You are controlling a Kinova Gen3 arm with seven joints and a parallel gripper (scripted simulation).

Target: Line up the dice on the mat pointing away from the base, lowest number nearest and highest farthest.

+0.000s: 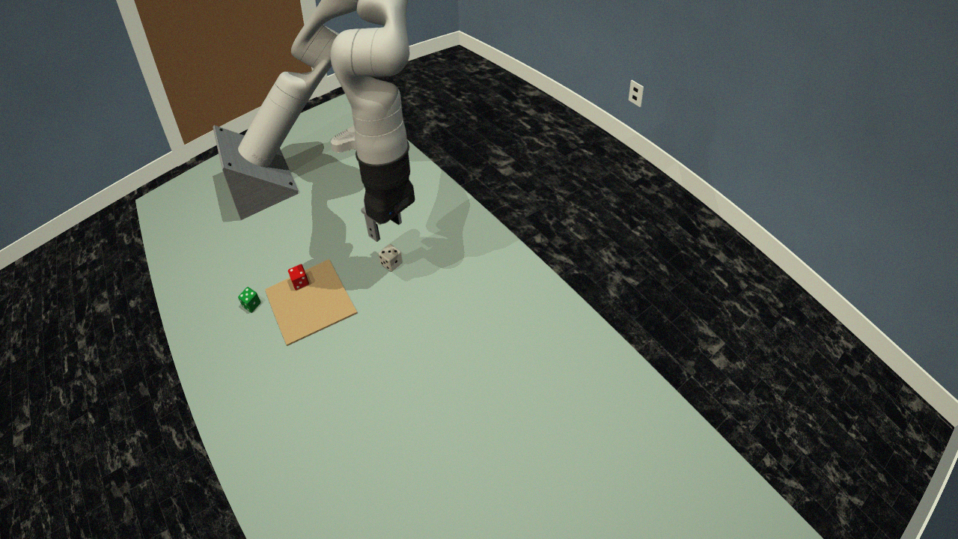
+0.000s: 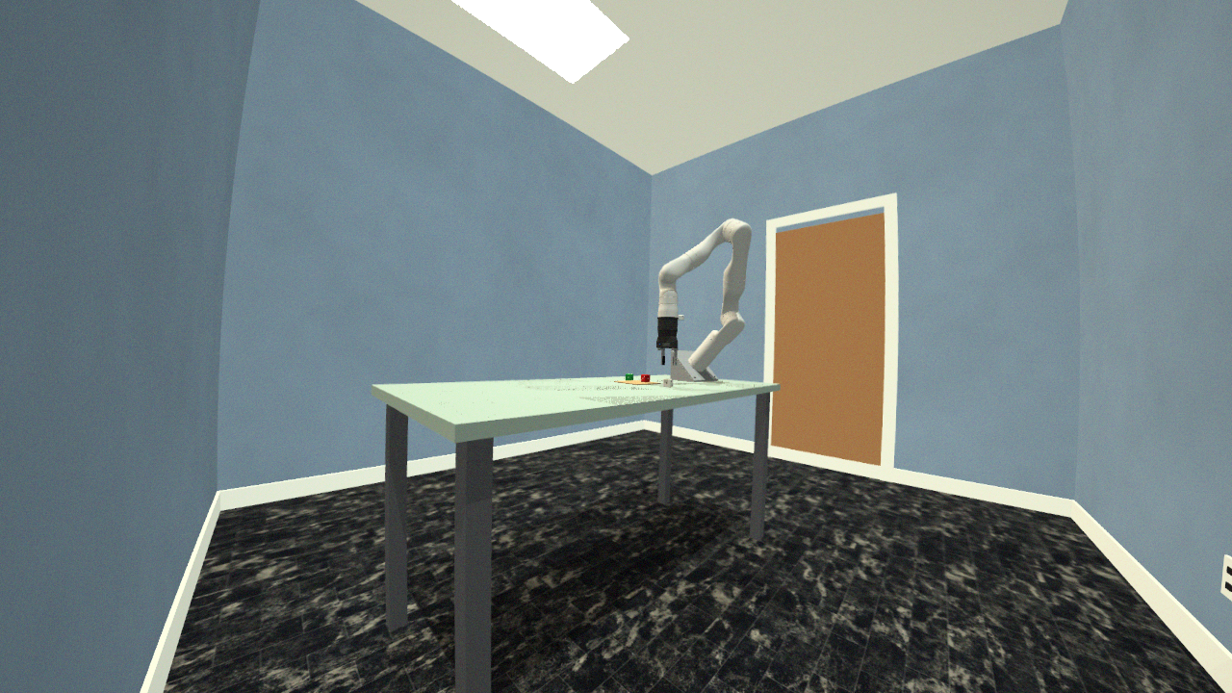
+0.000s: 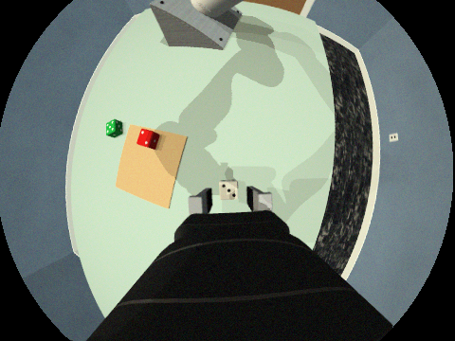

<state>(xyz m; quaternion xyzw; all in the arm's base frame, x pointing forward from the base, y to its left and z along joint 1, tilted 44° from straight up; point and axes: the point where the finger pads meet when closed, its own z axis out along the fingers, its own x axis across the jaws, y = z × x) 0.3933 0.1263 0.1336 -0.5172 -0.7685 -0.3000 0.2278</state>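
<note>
Now: the white die 9 cm below my hand. Round my hand: green die (4 cm behind, 28 cm to the right, 9 cm below); then tan mat (1 cm ahead, 17 cm to the right, 10 cm below); then red die (4 cm behind, 17 cm to the right, 8 cm below).
</note>
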